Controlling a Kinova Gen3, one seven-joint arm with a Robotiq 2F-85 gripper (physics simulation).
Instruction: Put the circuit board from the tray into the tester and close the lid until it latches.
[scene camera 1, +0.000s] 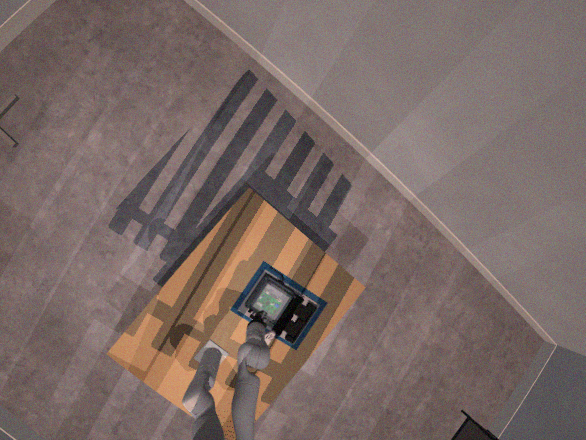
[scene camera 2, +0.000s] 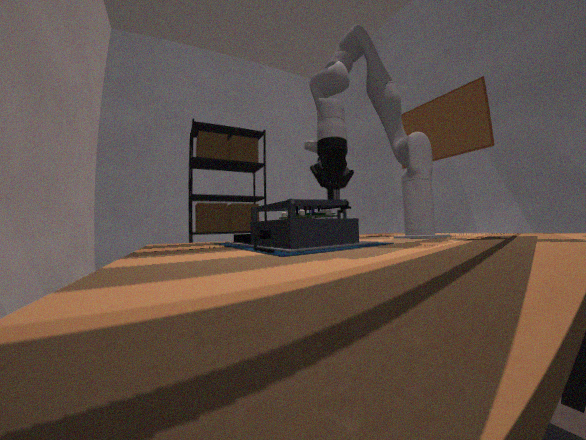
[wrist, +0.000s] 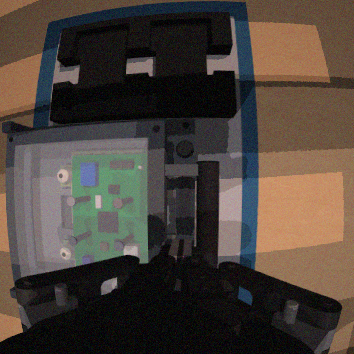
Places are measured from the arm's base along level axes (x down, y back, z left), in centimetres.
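Pixels of known places: gripper, fingertip midpoint: (scene camera 1: 257, 314) (wrist: 181, 251); arm's base, origin of the base link: (scene camera 1: 212, 355) (scene camera 2: 419, 235).
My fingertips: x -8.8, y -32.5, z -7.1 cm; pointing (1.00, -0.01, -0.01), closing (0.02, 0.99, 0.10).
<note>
Ahead of a thing's pixels: the offset from my fingertips to its top centre. "*": to the spot under its first point. Level surfaces: height alone.
The green circuit board (scene camera 1: 270, 301) (wrist: 107, 192) lies in the tester @(* dx +6.5, dy -9.4, dz +6.3 cm) (scene camera 2: 325, 233), under the lid's clear window. The lid (scene camera 2: 305, 203) (wrist: 156, 200) is nearly level over the tester, with a gap between it and the dark body in scene camera 2. Whether the latch has caught cannot be told. My gripper (scene camera 1: 258, 317) (scene camera 2: 333, 195) (wrist: 181, 251) is shut and empty, pointing down at the lid's front edge; contact is hard to tell. The black tray (wrist: 145, 100) (scene camera 1: 305, 317) beside the tester holds no board. My gripper hides the near part of the tester in the wrist view.
A blue-bordered mat @(dx +9.4 cm) (scene camera 1: 311, 292) (wrist: 250, 200) lies under the tester and tray. A dark bar @(* dx -1.0, dy +2.1, dz -3.1 cm) (wrist: 208, 210) stands beside the lid's front edge. My arm's base is on the wooden table @(dx +9.6 cm) (scene camera 2: 300, 320). A shelf rack (scene camera 2: 190, 180) and an orange-brown wall board (scene camera 2: 450, 120) stand beyond the table.
</note>
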